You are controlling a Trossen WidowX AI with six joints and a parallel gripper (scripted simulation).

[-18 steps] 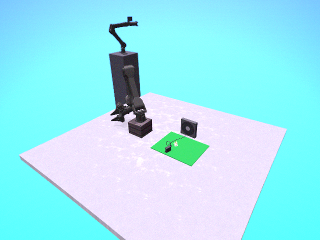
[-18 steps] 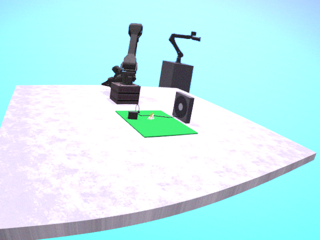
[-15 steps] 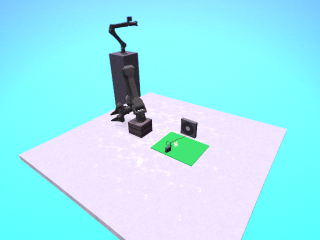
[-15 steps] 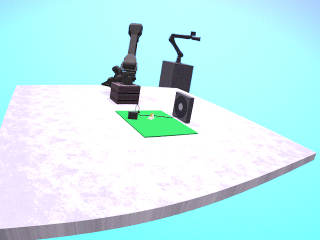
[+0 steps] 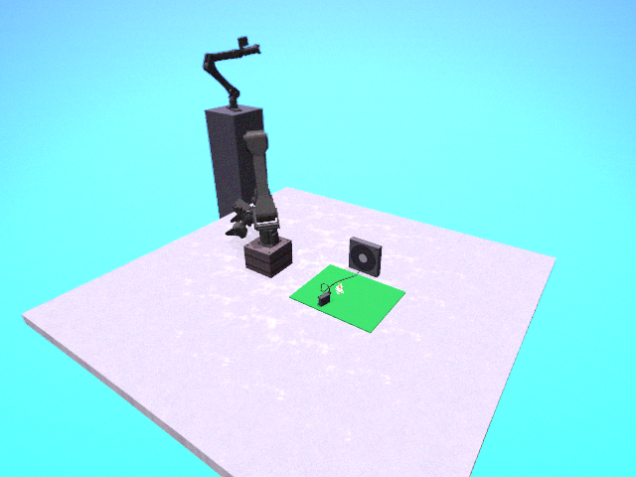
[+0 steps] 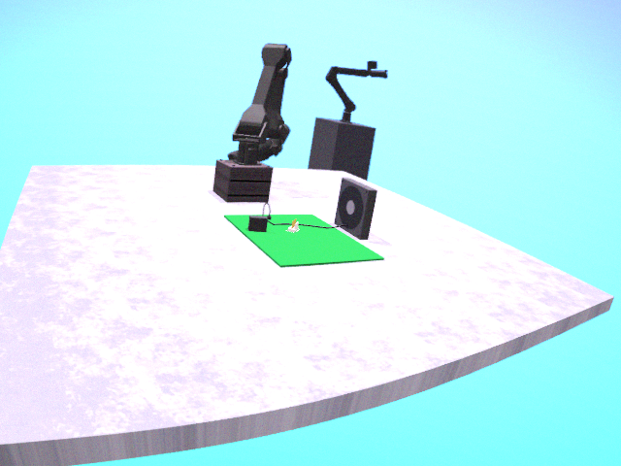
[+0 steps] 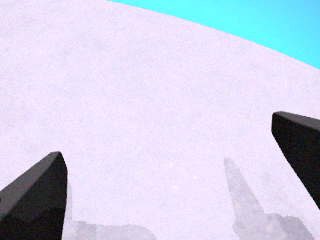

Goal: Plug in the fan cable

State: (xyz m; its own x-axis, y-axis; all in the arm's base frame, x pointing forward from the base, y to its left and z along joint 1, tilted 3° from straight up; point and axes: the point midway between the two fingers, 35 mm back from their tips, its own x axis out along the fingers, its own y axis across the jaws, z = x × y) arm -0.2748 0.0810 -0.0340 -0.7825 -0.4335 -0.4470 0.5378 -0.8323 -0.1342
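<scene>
The dark fan plug lies 600 mm ahead of my gripper tip, 150 mm to the right of it and 20 mm below it. The rest, counted from my gripper tip: green board 630 mm ahead, 60 mm to the right, 50 mm below; then black fan 600 mm ahead, 90 mm to the left, 20 mm above; then white four-pin fan header 600 mm ahead, 60 mm to the right, 40 mm below.
</scene>
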